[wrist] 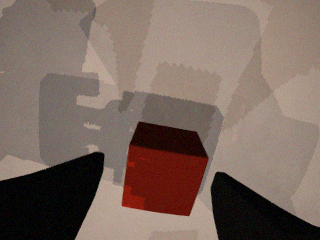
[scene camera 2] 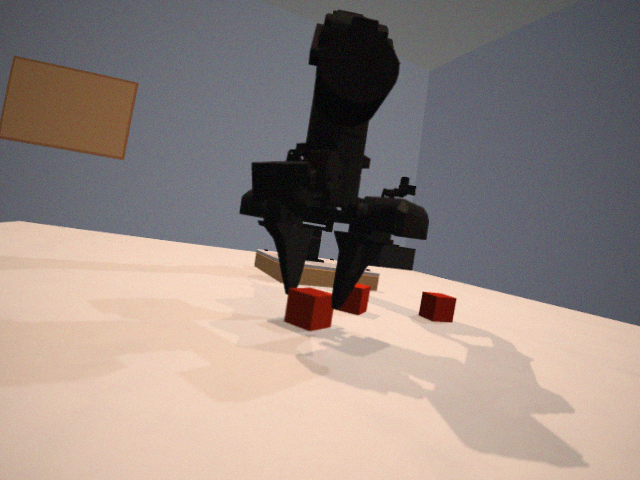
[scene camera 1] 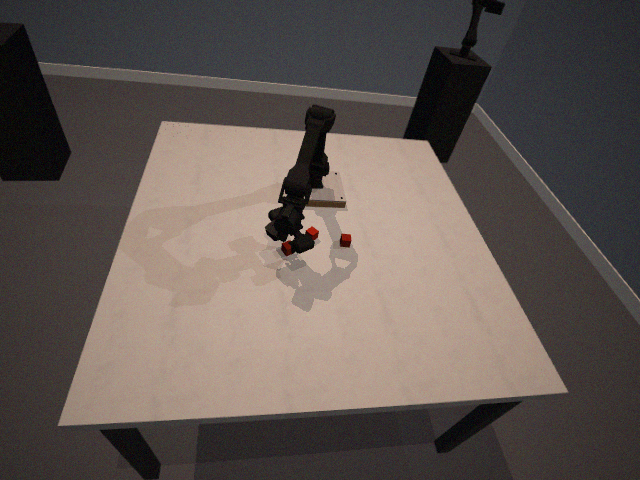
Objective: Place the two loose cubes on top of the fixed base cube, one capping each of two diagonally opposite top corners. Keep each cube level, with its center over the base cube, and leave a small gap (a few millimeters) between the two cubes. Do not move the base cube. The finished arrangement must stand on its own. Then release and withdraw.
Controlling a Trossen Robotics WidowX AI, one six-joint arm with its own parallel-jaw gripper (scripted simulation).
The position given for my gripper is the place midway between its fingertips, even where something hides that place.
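Observation:
My gripper [scene camera 2: 311,301] [wrist: 159,172] [scene camera 1: 288,247] is open and holds nothing. Also present: a cube [scene camera 2: 310,309] and a cube [scene camera 2: 435,307].

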